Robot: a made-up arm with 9 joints. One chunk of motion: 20 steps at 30 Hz.
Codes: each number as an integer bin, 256 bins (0 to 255) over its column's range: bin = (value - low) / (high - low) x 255, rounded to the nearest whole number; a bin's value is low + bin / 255 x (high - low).
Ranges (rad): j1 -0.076..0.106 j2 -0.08..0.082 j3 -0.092..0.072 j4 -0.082..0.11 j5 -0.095..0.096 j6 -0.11..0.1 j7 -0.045..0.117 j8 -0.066..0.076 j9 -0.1..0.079
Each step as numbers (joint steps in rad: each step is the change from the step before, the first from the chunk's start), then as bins.
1 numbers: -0.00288 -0.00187 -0.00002 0.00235 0.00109 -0.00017 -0.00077 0.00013 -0.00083
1 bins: 102 123 143 112 128 133 70 119 141
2 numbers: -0.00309 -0.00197 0.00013 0.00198 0.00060 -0.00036 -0.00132 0.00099 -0.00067
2 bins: 102 123 143 112 128 133 69 120 142
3 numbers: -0.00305 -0.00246 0.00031 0.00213 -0.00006 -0.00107 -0.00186 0.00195 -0.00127
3 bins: 102 122 144 112 127 132 68 122 141
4 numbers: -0.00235 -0.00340 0.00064 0.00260 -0.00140 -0.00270 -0.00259 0.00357 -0.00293
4 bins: 103 121 144 112 125 130 67 125 138
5 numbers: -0.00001 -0.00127 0.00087 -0.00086 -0.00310 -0.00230 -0.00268 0.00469 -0.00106
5 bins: 106 124 144 108 123 131 67 127 141
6 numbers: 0.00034 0.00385 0.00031 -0.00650 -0.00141 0.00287 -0.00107 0.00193 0.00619
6 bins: 107 132 144 100 125 137 69 122 151
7 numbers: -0.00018 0.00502 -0.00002 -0.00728 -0.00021 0.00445 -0.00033 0.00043 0.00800
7 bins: 106 134 143 99 127 139 70 119 154
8 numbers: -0.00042 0.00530 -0.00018 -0.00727 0.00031 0.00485 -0.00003 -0.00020 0.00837
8 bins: 106 134 143 99 127 139 71 118 154
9 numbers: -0.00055 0.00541 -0.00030 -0.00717 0.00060 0.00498 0.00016 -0.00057 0.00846
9 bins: 106 134 143 99 128 140 71 117 155
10 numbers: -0.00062 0.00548 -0.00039 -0.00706 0.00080 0.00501 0.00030 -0.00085 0.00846
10 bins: 106 135 142 100 128 140 71 117 155
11 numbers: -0.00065 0.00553 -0.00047 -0.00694 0.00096 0.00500 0.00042 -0.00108 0.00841
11 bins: 106 135 142 100 128 140 71 117 154
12 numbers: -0.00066 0.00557 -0.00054 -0.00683 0.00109 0.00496 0.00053 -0.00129 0.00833
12 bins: 106 135 142 100 128 140 72 116 154
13 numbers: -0.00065 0.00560 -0.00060 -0.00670 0.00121 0.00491 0.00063 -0.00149 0.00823
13 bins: 106 135 142 100 128 140 72 116 154
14 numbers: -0.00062 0.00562 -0.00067 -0.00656 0.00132 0.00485 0.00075 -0.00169 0.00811
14 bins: 106 135 142 100 129 139 72 115 154
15 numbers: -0.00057 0.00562 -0.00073 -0.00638 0.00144 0.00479 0.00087 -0.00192 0.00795
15 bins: 106 135 142 100 129 139 72 115 154
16 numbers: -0.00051 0.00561 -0.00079 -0.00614 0.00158 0.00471 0.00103 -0.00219 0.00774
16 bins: 106 135 142 101 129 139 72 115 153
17 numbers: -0.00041 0.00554 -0.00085 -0.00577 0.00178 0.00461 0.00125 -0.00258 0.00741
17 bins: 106 135 142 101 129 139 73 114 153
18 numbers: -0.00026 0.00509 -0.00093 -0.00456 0.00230 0.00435 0.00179 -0.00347 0.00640
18 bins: 106 134 142 103 130 139 74 112 152
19 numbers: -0.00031 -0.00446 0.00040 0.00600 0.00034 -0.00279 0.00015 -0.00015 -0.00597
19 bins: 106 119 144 117 127 130 71 118 134
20 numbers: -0.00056 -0.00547 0.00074 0.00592 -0.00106 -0.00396 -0.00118 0.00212 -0.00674
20 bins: 106 117 144 117 125 129 69 122 133
